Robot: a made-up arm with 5 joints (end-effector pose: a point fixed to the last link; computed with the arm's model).
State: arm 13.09 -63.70 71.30 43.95 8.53
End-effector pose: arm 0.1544 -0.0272 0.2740 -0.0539 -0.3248 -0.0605 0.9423
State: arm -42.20 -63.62 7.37 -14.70 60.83
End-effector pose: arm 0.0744 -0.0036 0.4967 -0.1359 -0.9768 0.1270 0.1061
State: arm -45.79 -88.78 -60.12 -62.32 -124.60
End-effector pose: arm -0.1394 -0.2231 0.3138 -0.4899 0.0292 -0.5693 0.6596
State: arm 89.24 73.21 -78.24 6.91 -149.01
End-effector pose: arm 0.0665 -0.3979 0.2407 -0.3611 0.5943 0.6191 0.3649
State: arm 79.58 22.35 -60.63 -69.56 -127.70
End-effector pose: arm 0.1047 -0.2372 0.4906 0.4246 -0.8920 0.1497 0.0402
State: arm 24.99 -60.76 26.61 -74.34 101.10
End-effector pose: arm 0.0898 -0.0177 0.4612 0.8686 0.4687 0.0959 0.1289
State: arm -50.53 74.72 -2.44 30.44 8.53
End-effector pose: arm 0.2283 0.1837 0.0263 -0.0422 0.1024 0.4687 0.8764
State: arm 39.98 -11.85 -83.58 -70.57 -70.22
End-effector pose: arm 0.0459 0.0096 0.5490 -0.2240 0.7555 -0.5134 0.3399
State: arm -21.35 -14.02 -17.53 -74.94 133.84
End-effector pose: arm 0.2137 0.0495 0.5081 0.8092 0.5698 0.1393 0.0342
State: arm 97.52 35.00 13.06 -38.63 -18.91
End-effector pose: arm 0.0208 -0.3055 0.2004 -0.3973 -0.5101 -0.6580 0.3859
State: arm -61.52 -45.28 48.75 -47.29 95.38
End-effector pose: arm 0.1387 0.1157 0.3801 -0.2464 -0.8863 0.3822 0.0879
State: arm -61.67 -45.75 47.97 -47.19 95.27
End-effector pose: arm 0.1376 0.1144 0.3834 -0.2454 -0.8906 0.3732 0.0856
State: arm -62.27 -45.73 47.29 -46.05 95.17
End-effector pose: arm 0.1365 0.1154 0.3851 -0.2395 -0.8905 0.3774 0.0849
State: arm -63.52 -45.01 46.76 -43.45 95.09
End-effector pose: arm 0.1354 0.1196 0.3842 -0.2268 -0.8838 0.4001 0.0857
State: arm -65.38 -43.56 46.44 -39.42 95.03
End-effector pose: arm 0.1340 0.1272 0.3803 -0.2074 -0.8687 0.4412 0.0873
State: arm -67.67 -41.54 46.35 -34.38 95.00
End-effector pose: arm 0.1317 0.1368 0.3735 -0.1837 -0.8444 0.4955 0.0879
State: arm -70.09 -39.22 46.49 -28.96 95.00
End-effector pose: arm 0.1286 0.1469 0.3646 -0.1588 -0.8122 0.5548 0.0864
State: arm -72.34 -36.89 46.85 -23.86 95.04
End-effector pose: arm 0.1249 0.1558 0.3546 -0.1361 -0.7756 0.6108 0.0826
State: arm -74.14 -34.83 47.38 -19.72 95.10
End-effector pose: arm 0.1215 0.1626 0.3450 -0.1184 -0.7405 0.6569 0.0780
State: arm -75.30 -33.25 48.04 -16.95 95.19
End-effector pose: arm 0.1190 0.1669 0.3368 -0.1071 -0.7123 0.6897 0.0743
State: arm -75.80 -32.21 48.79 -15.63 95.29
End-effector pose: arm 0.1180 0.1690 0.3307 -0.1018 -0.6938 0.7092 0.0727
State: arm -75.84 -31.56 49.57 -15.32 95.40
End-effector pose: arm 0.1180 0.1697 0.3262 -0.1007 -0.6829 0.7198 0.0728
